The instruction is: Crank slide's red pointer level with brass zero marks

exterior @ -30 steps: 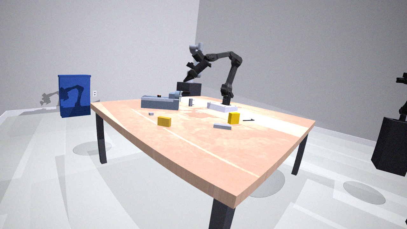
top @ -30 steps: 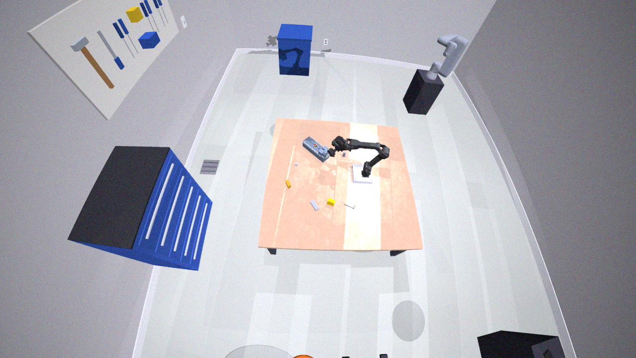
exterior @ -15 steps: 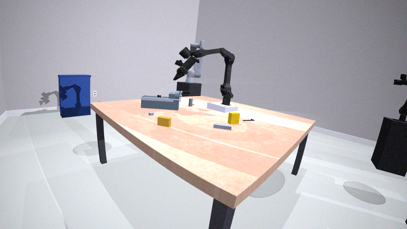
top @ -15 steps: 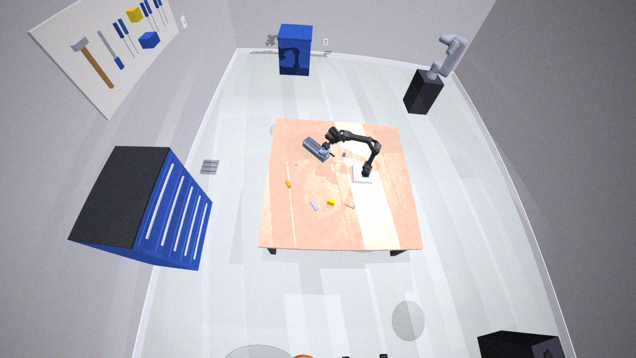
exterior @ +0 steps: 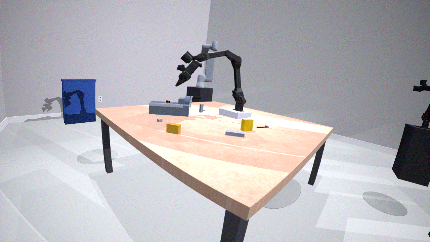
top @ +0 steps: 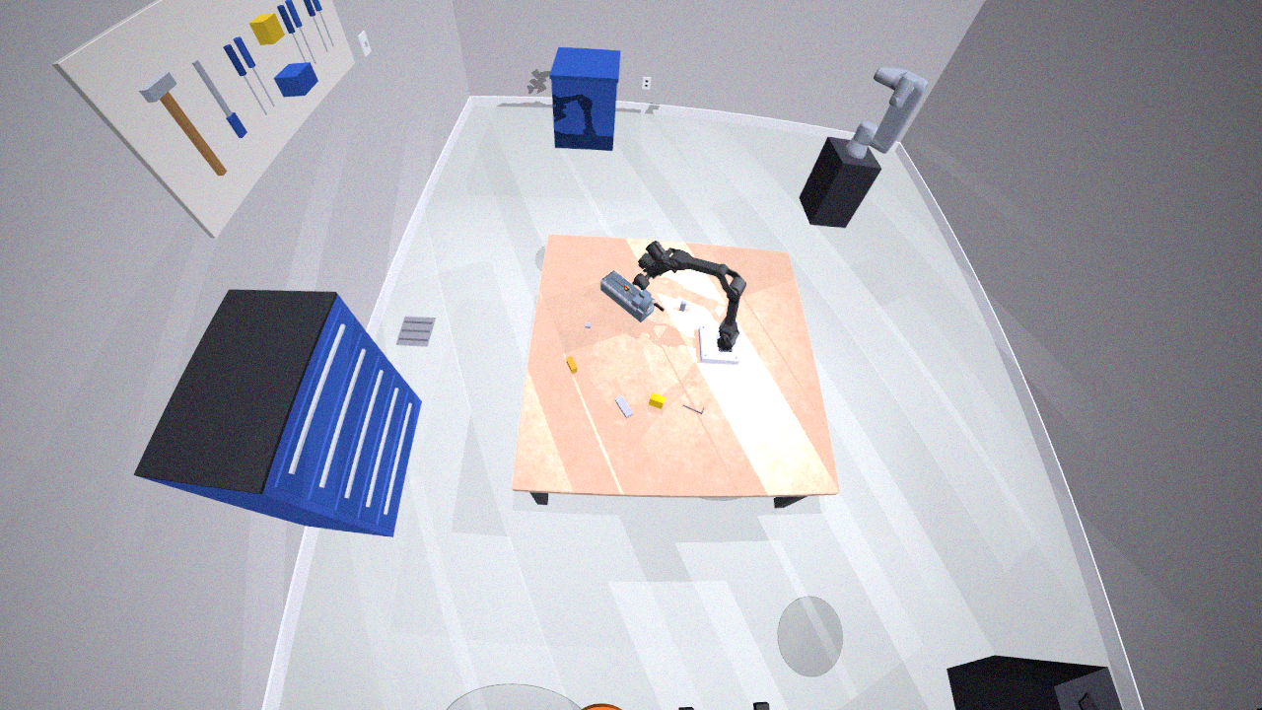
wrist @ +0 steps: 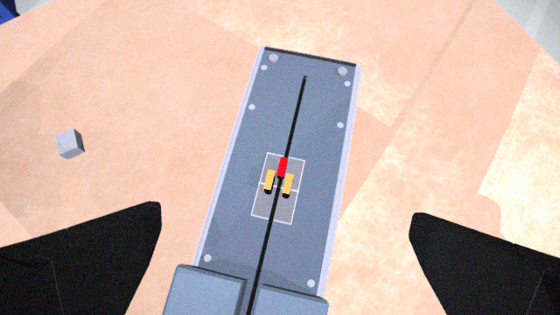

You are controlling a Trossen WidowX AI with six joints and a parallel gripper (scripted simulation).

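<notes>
My gripper tip is 80 mm past the crank, 100 mm to the right of it and 80 mm above it. Also, from my gripper tip: red pointer: 50 mm ahead, 30 mm to the right, 100 mm below; then grey cube: 210 mm ahead, 130 mm to the left, 180 mm below; then dark brown handle: 90 mm behind, 110 mm to the left, 70 mm below.
</notes>
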